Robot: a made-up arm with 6 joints.
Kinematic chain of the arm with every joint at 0, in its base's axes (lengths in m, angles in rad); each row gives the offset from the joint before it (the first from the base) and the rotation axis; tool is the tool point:
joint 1: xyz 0 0 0.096 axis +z
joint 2: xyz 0 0.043 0 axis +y
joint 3: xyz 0 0 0.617 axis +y
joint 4: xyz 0 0 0.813 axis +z
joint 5: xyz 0 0 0 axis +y
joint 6: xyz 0 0 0.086 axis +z
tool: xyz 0 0 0
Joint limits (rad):
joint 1: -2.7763..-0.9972
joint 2: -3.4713..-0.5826
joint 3: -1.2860..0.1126
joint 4: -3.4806..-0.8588
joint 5: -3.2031..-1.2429
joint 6: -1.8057..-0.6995
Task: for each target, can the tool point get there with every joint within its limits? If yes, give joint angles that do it. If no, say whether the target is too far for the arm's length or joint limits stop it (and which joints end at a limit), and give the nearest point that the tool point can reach.
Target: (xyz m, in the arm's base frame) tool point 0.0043 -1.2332 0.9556
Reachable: no: joint limits stop it (at a limit: joint 2, joint 3, joint 4) | nearest point 0.0036 -1.0385 -0.3962 | short by 1.366 m
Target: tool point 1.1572 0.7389 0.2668
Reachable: yes | joints -2.4797 -1.1050 -0.5911 -1.5293 -1.4590 -1.4393
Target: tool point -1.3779 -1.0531 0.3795
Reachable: no: too far | nearest point -0.8283 -0.6330 -0.3969 | short by 1.040 m
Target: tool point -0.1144 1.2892 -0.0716
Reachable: yes | joints -1.4231 -1.3252 -0.7528 -2.6266 -2.2277 -1.6994
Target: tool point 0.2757 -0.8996 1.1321
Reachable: no: joint limits stop it (at a limit: joint 1, joint 2, joint 3) | nearest point 0.6476 0.1329 1.3214 | short by 1.114 m
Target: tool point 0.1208 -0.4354 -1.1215
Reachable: yes | joints -1.4804 -3.1468 -0.6759 -2.3194 -2.4950 -0.8525
